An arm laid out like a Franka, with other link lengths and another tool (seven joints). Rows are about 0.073 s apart.
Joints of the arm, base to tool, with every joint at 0 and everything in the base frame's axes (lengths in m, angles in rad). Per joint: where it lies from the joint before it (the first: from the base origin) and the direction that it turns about. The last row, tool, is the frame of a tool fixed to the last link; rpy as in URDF.
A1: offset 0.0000 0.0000 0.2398 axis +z
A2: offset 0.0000 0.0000 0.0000 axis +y
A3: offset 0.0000 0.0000 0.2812 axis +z
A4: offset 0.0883 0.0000 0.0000 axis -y
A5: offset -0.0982 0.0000 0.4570 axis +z
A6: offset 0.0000 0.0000 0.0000 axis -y
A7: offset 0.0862 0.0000 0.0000 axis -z
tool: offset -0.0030 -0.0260 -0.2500 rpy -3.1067 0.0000 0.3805
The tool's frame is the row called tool.
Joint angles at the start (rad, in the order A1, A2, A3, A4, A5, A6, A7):
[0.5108, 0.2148, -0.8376, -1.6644, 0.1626, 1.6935, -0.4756]
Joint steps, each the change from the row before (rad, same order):
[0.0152, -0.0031, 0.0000, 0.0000, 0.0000, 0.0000, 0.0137]
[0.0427, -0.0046, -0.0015, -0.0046, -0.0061, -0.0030, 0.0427]
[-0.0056, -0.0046, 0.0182, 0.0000, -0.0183, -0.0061, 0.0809]
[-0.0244, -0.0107, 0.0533, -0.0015, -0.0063, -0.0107, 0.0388]
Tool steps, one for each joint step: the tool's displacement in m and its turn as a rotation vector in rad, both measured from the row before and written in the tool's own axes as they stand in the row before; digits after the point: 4 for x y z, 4 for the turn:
[0.0068, -0.0074, -0.0011, -0.0011, 0.0018, -0.0017]
[0.0152, -0.0202, 0.0014, -0.0020, -0.0084, 0.0016]
[-0.0005, -0.0050, -0.0001, -0.0060, -0.0114, 0.0664]
[0.0070, -0.0155, 0.0018, 0.0117, -0.0058, 0.0090]

